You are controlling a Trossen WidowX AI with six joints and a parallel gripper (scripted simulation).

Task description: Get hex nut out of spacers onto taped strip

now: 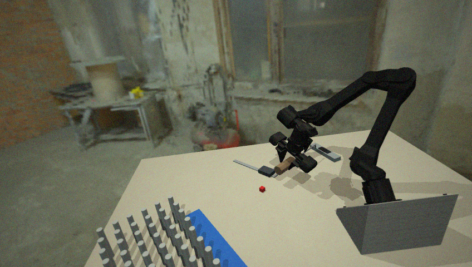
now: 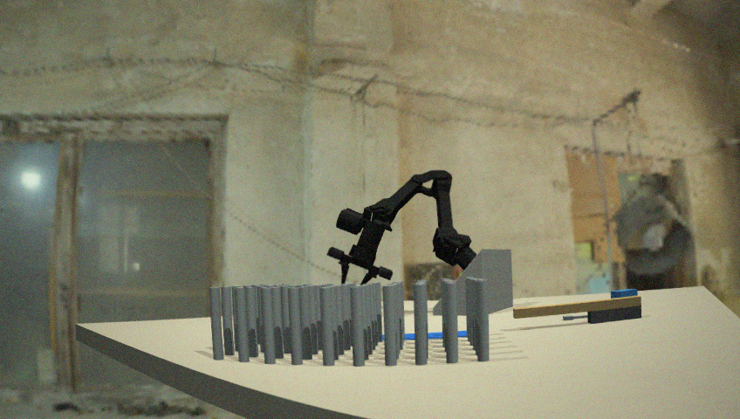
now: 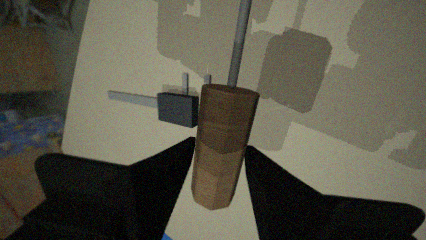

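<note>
Now: gripper tip 100 mm short of the small red cube, 70 mm above it and 30 mm to the right of it. The rest, counted from my gripper tip: grey flat block: 240 mm behind, 140 mm to the right, 60 mm below; blue taped strip: 310 mm ahead, 250 mm to the left, 70 mm below.
</note>
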